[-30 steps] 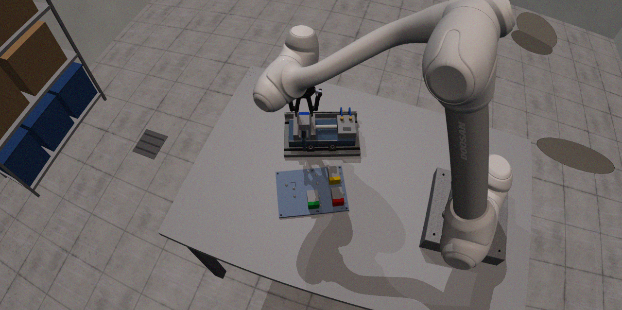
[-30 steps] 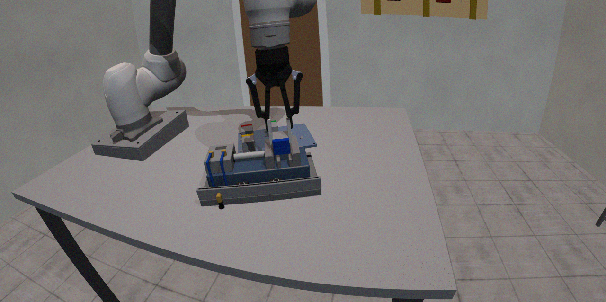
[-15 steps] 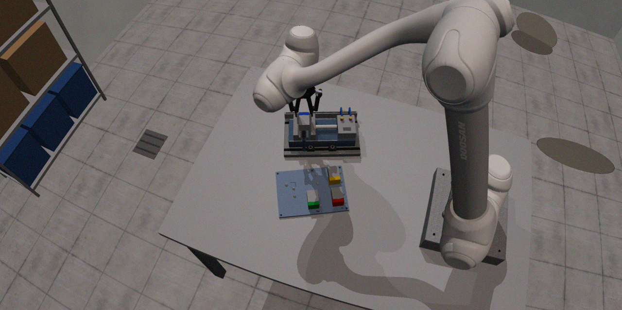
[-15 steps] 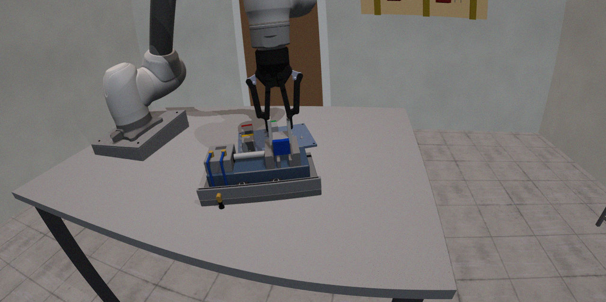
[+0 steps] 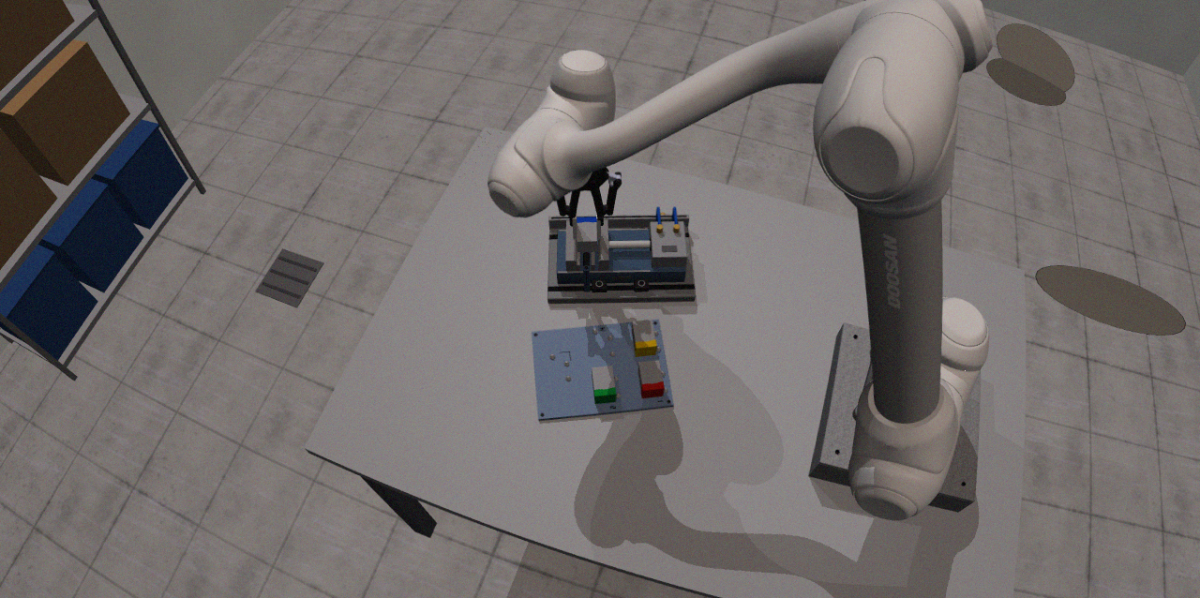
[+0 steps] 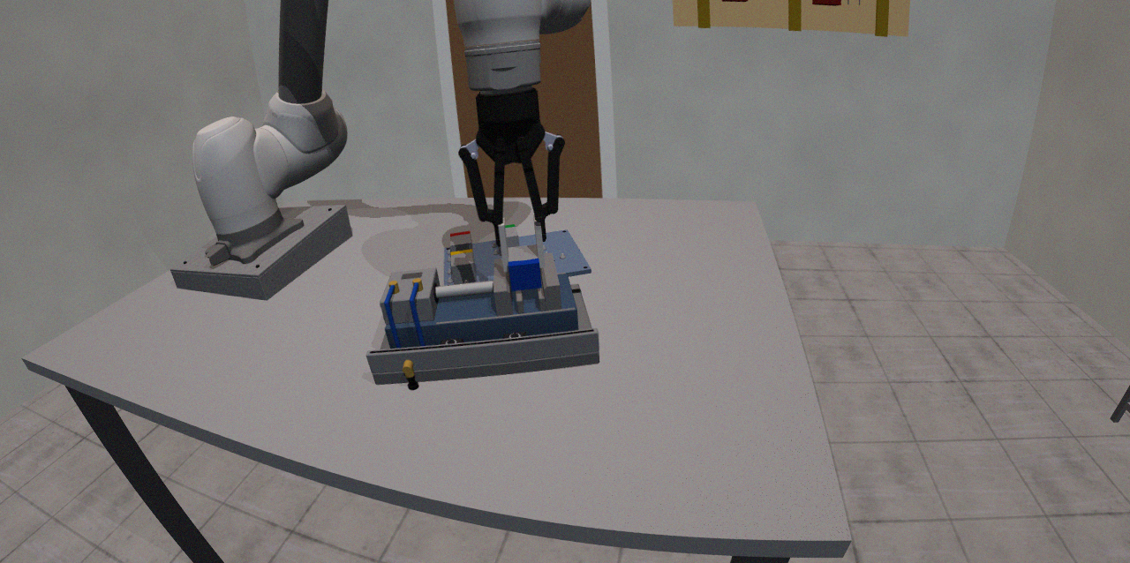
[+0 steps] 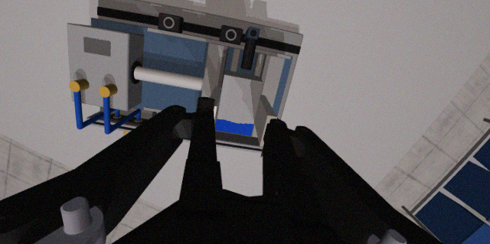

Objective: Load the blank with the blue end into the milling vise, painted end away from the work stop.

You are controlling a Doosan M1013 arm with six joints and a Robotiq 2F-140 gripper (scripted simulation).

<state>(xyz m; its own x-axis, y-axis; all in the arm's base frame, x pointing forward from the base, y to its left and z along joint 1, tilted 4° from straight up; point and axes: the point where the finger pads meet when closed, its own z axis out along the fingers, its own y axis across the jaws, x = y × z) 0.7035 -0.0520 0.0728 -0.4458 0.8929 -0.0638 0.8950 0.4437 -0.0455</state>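
Right now my hand is 30 mm above the blue-ended blank. The rest, counted from my hand: black work stop rod 20 mm behind, 50 mm to the left, 50 mm below; then moving jaw 30 mm behind, 10 mm to the right, 60 mm below; then fixed jaw 30 mm ahead, 20 mm to the left, 60 mm below.
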